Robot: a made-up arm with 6 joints. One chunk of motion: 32 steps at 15 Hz.
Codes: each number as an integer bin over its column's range. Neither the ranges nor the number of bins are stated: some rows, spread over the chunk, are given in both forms.
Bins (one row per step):
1: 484 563 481 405 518 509
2: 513 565 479 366 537 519
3: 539 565 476 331 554 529
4: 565 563 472 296 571 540
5: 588 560 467 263 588 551
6: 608 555 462 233 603 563
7: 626 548 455 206 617 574
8: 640 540 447 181 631 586
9: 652 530 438 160 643 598
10: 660 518 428 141 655 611
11: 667 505 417 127 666 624
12: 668 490 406 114 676 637
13: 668 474 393 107 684 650
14: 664 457 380 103 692 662
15: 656 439 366 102 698 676
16: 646 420 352 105 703 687
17: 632 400 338 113 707 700
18: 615 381 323 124 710 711
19: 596 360 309 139 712 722
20: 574 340 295 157 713 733
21: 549 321 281 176 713 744
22: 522 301 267 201 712 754
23: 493 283 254 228 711 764
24: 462 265 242 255 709 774
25: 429 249 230 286 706 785
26: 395 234 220 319 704 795
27: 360 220 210 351 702 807
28: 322 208 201 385 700 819
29: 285 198 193 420 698 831
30: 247 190 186 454 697 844
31: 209 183 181 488 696 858
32: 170 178 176 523 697 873
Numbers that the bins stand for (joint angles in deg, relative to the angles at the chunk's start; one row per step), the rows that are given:
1: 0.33 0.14 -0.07 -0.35 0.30 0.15
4: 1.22 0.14 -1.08 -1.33 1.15 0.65
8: 2.05 -1.54 -3.89 -2.37 2.11 1.39
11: 2.34 -4.10 -7.25 -2.86 2.67 1.99
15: 2.22 -8.92 -12.97 -3.08 3.18 2.83
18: 1.77 -13.16 -17.79 -2.88 3.37 3.39
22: 0.75 -19.01 -24.07 -2.19 3.40 4.08
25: -0.28 -22.80 -28.21 -1.42 3.31 4.57
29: -1.86 -26.53 -32.36 -0.22 3.18 5.31
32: -3.13 -27.99 -34.27 0.71 3.16 5.98
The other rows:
2: 0.65 0.29 -0.30 -0.70 0.60 0.31
3: 0.93 0.29 -0.63 -1.02 0.87 0.47
5: 1.47 -0.08 -1.64 -1.63 1.42 0.82
6: 1.69 -0.44 -2.20 -1.90 1.66 1.02
7: 1.89 -0.96 -2.99 -2.14 1.88 1.19
9: 2.18 -2.27 -4.89 -2.56 2.30 1.58
10: 2.27 -3.15 -6.02 -2.73 2.49 1.79
12: 2.36 -5.19 -8.48 -2.97 2.83 2.20
13: 2.36 -6.36 -9.94 -3.04 2.95 2.41
14: 2.31 -7.61 -11.40 -3.07 3.08 2.60
16: 2.11 -10.31 -14.54 -3.05 3.26 3.00
17: 1.96 -11.77 -16.11 -2.98 3.32 3.21
19: 1.56 -14.69 -19.36 -2.75 3.40 3.56
20: 1.32 -16.16 -20.93 -2.59 3.42 3.74
21: 1.05 -17.54 -22.50 -2.41 3.42 3.92
23: 0.43 -20.32 -25.52 -1.95 3.39 4.24
24: 0.09 -21.64 -26.87 -1.70 3.36 4.40
26: -0.65 -23.90 -29.34 -1.13 3.28 4.73
27: -1.04 -24.92 -30.46 -0.84 3.24 4.92
28: -1.45 -25.80 -31.47 -0.53 3.21 5.12
30: -2.28 -27.12 -33.15 0.09 3.16 5.52
31: -2.70 -27.63 -33.71 0.40 3.15 5.74

